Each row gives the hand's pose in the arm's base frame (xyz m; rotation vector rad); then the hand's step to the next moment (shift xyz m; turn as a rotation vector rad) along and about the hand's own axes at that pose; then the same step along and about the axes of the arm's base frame.
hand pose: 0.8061 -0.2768 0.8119 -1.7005 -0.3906 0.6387
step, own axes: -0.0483 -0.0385 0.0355 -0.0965 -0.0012 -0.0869
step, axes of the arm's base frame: -0.0565 0.0087 0.0425 -0.0237 -0.1236 0.0321
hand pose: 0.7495 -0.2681 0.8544 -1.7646 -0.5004 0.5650
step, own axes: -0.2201 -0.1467 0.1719 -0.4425 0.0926 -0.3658
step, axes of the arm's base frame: -0.2856 0.0359 0.1292 -0.1241 -0.5664 0.0450
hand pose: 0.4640 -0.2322 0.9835 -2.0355 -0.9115 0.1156
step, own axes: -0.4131 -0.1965 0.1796 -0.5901 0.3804 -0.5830
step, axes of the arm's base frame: -0.4817 -0.0741 -0.0632 0.0163 -0.9093 -0.0752
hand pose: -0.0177 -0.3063 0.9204 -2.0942 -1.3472 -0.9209
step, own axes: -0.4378 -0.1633 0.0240 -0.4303 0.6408 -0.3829
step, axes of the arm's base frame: -0.2692 -0.1772 -0.3392 0.3566 -0.7784 -0.0962
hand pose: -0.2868 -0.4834 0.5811 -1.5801 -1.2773 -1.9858
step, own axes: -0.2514 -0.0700 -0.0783 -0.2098 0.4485 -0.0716
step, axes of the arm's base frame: -0.0097 -0.0927 -0.2560 0.3407 -0.3661 0.0143
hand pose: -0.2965 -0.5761 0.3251 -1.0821 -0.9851 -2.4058
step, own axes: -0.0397 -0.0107 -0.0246 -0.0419 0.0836 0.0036
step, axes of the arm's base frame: 0.0075 -0.0093 -0.0464 0.0743 -0.0563 0.0086
